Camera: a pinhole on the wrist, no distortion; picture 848 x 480 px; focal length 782.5 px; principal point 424.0 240.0 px. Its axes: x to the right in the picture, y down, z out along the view. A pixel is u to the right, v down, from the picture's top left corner.
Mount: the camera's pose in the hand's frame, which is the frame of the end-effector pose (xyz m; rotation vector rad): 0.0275 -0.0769 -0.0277 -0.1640 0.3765 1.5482
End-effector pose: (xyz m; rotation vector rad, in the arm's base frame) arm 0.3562 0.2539 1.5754 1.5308 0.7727 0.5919
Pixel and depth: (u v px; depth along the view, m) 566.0 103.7 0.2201
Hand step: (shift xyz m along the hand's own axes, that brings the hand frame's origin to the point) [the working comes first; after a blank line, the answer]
In the camera's frame: 0.0399 -0.0383 0.2201

0.0939 0.0338 0.1590
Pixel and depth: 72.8 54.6 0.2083
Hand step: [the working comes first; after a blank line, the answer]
In the camera's frame: -0.0935 -0.0494 0.2083

0.1060 -0.0961 0.1915
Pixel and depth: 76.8 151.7 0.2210
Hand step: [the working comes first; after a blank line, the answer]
In the camera's frame: -0.0981 -0.0249 0.2210

0.0836 -0.0955 0.2081
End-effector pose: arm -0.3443 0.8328 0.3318 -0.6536 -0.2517 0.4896
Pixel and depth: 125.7 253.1 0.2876
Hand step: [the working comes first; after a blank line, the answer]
In the camera's frame: -0.1096 0.0048 0.2876

0.0632 -0.0832 0.2780
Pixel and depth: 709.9 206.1 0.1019
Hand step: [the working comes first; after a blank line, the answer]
In the camera's frame: 0.0372 -0.0044 0.1019

0.0447 -0.0077 0.0542
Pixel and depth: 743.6 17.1 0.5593
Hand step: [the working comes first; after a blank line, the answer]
In the camera's frame: 0.2284 -0.1593 0.5593

0.2551 0.3222 0.3957
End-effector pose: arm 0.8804 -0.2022 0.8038 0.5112 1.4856 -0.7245
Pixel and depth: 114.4 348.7 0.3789
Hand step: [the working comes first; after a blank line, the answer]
In the camera's frame: -0.1499 0.0526 0.3789

0.0287 -0.0891 0.3830
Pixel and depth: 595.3 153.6 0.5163
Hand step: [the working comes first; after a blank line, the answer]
In the camera's frame: 0.1130 -0.0570 0.5163

0.1503 0.2018 0.4080
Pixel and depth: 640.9 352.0 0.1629
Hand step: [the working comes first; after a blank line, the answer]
In the camera's frame: 0.0452 0.0233 0.1629

0.0251 0.0210 0.1120
